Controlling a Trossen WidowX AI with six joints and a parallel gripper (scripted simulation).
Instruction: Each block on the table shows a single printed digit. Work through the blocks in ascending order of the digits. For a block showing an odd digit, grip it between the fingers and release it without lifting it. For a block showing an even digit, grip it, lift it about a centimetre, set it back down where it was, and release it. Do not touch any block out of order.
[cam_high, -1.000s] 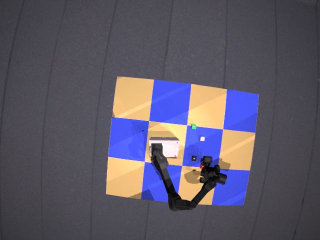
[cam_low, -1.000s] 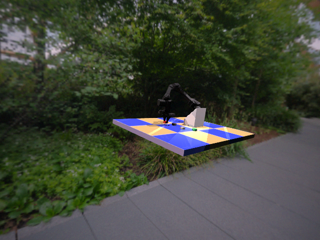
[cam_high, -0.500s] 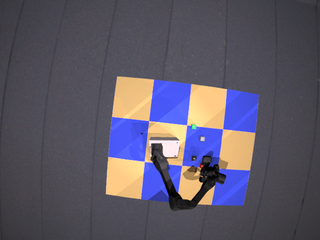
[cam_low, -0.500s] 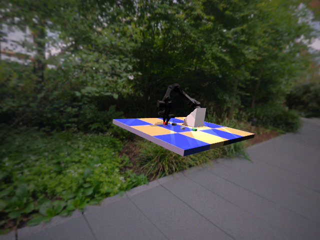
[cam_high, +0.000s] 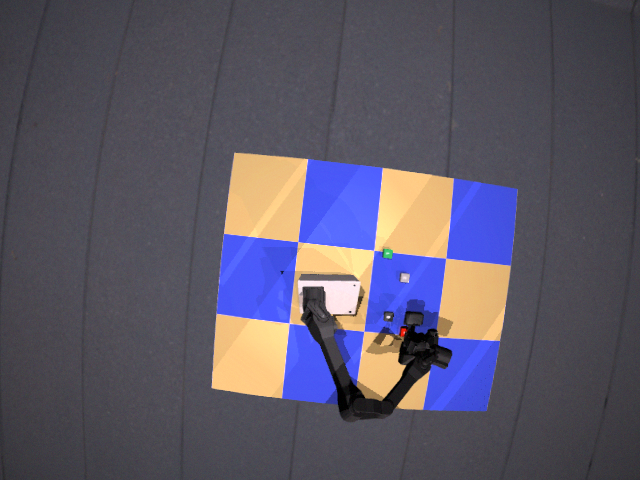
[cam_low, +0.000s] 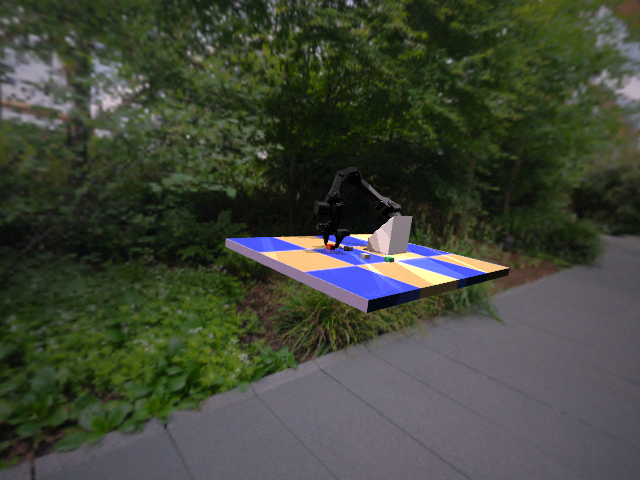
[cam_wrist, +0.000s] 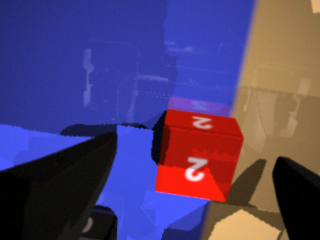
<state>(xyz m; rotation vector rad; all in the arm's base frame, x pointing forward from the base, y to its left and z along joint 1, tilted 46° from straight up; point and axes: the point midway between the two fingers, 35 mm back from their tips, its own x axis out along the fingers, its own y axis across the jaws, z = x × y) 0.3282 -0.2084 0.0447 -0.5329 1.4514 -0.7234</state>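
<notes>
Now: the red block right at my gripper tip. The rest, counted from my gripper tip: black block 6 cm behind, 6 cm to the left; grey block 1 cm behind, 20 cm to the left; green block 7 cm behind, 29 cm to the left.
</notes>
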